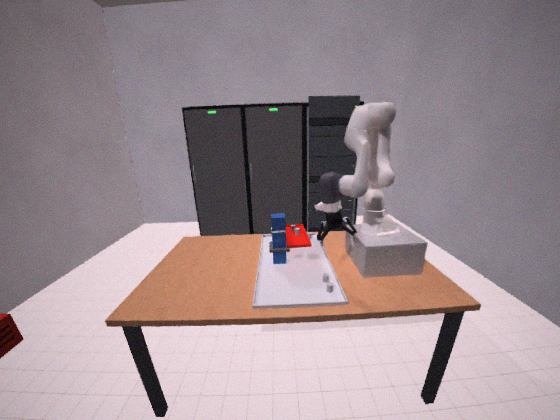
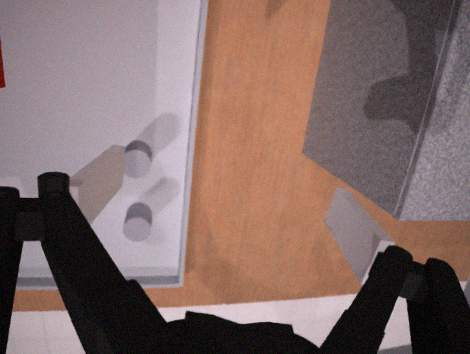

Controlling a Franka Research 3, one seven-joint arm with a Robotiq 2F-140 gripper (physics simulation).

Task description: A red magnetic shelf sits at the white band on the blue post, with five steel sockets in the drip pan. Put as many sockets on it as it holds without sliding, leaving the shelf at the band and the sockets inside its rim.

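Note:
The red shelf point(image 1: 300, 241) point(image 2: 1, 65) stands out from the blue post point(image 1: 279, 240) at about the white band point(image 1: 278, 231). Two steel sockets, one point(image 1: 297, 232) in front of another point(image 1: 293, 227), stand on it. Two more sockets stand in the drip pan point(image 1: 290, 292) point(image 2: 75, 75) near its right edge: one point(image 1: 326, 277) point(image 2: 138, 161) and another point(image 1: 329, 288) point(image 2: 137, 222). I cannot make out a fifth socket. My gripper point(image 1: 337, 234) point(image 2: 230, 186) is wide open and empty, right of the shelf and above the pan's right side; its fingers stand wide of both pan sockets.
The robot's grey base block point(image 1: 392, 257) point(image 2: 440, 185) stands on the wooden table point(image 1: 200, 280) point(image 2: 245, 125), right of the pan. A grey collar point(image 1: 272, 247) surrounds the lower post. Dark cabinets point(image 1: 220, 170) stand behind the table.

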